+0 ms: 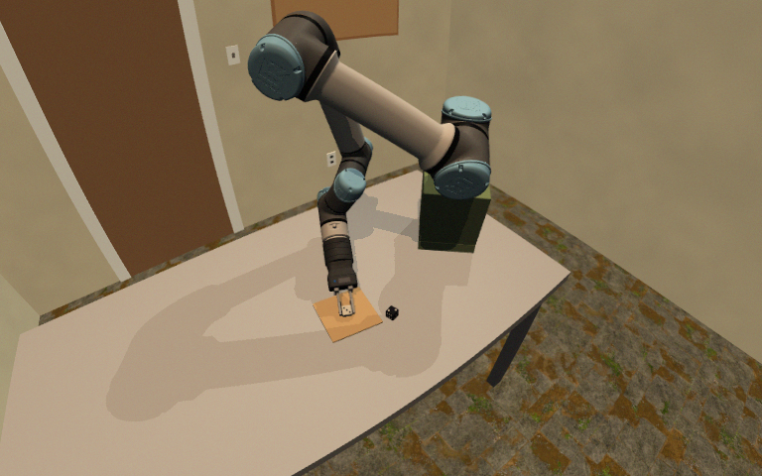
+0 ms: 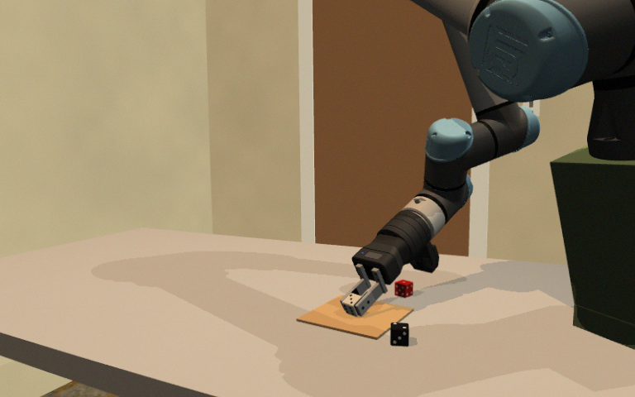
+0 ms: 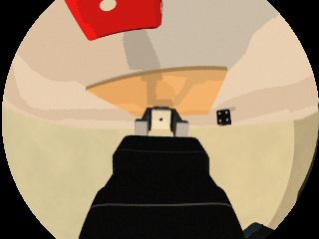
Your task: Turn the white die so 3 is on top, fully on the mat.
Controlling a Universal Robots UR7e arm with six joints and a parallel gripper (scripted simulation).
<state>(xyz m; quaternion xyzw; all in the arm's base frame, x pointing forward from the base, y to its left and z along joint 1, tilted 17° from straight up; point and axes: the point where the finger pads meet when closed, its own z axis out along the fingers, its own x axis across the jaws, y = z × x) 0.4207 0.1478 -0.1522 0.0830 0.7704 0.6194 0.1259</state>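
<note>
The white die is 10 mm to the left of my hand. From my hand the other things lie so: orange mat (20 mm below); then black die (100 mm behind, 60 mm to the left, 10 mm below); then red die (20 mm behind, 140 mm to the right, 10 mm below).
</note>
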